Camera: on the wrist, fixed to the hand. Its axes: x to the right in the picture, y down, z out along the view.
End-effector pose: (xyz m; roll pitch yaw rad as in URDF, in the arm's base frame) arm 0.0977 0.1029 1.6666 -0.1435 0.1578 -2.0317
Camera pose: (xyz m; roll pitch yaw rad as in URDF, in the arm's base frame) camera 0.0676 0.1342 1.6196 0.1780 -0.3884 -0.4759
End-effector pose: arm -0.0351 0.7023 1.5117 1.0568 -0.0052 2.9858
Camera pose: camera -0.0331 0.6710 1.4559 -1.8417 -1.5174 0.1410
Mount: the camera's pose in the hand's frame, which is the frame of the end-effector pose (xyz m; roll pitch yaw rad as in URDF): -0.0071 -0.0335 -0.0541 -0.0006 -0.5290 1.6239
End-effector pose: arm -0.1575 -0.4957 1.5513 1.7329 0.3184 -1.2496
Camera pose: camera -0.1062 -0.4635 1.5304 2.7359 -0.8406 -2.5201
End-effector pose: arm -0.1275 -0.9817 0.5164 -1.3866 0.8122 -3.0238
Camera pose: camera -0.1462 -0.9242 0.5374 1.0556 0.5077 -0.7279
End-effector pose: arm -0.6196 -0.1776 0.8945 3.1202 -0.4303 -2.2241
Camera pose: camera -0.5746 -0.1759 0.9400 -2.6523 0.4790 2.6709
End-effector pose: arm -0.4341 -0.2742 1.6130 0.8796 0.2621 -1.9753
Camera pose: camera -0.4066 -0.2615 1.5566 0.9715 -1.3022 -1.3249
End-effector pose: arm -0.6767 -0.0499 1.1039 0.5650 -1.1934 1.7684
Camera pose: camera -0.6885 0.0054 1.0739 -1.3675 -0.2886 -1.8712
